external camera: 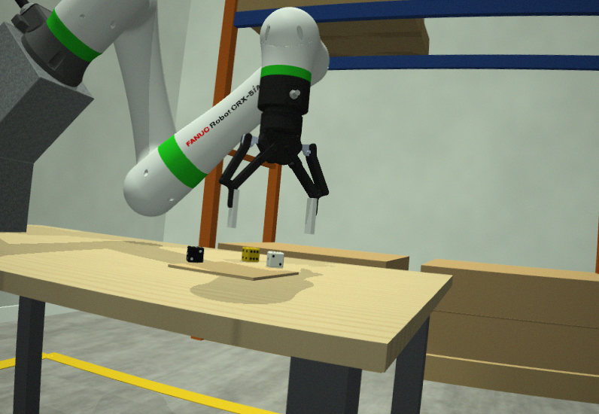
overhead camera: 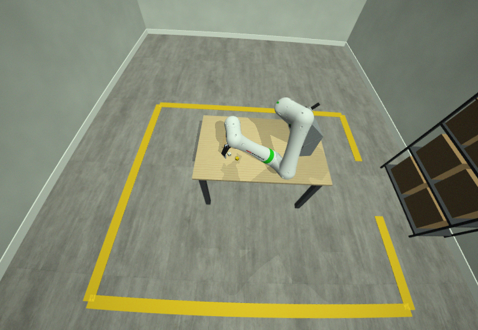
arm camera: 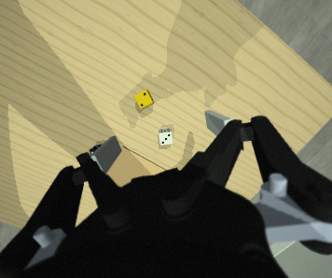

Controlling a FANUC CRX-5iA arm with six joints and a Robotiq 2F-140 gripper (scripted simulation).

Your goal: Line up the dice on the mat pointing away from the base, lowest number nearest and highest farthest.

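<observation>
The yellow die is 4 cm behind my hand, 3 cm to the left of it and 6 cm below it. From my hand the other things lie so: black die (10 cm behind, 9 cm to the right, 6 cm below); tan mat (1 cm behind, 16 cm to the right, 7 cm below); white die (2 cm ahead, 2 cm to the right, 6 cm below).
</observation>
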